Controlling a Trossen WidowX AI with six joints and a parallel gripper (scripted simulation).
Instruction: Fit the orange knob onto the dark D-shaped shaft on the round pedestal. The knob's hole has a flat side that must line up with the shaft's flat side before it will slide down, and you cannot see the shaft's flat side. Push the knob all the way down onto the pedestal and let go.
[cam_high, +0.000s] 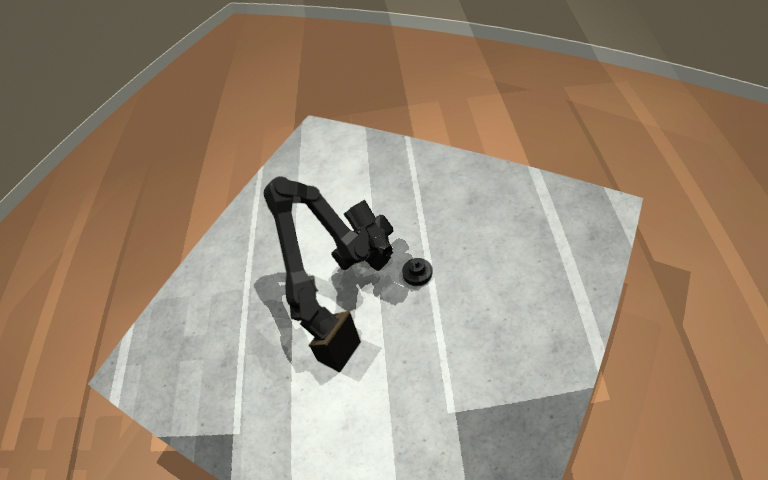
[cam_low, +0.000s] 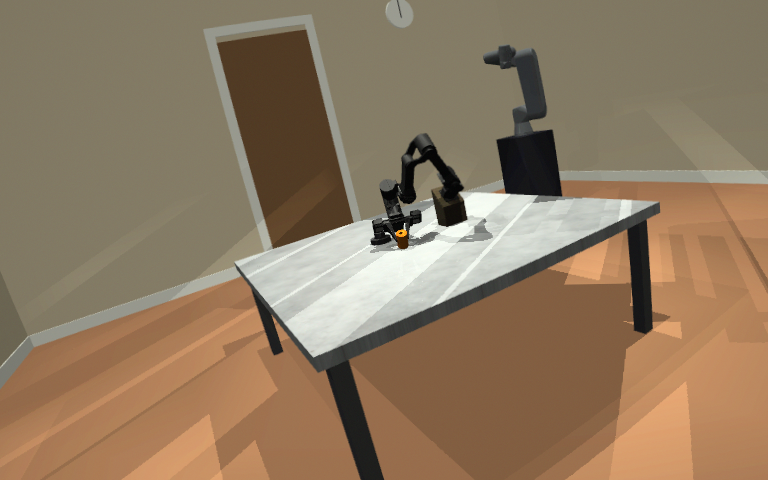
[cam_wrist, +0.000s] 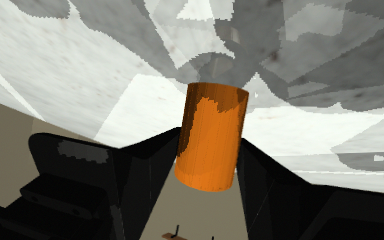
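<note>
Right now my gripper tip is 10 mm to the left of the orange knob. Also, from my gripper tip: pedestal: 10 mm ahead, 210 mm to the right, 10 mm below.
</note>
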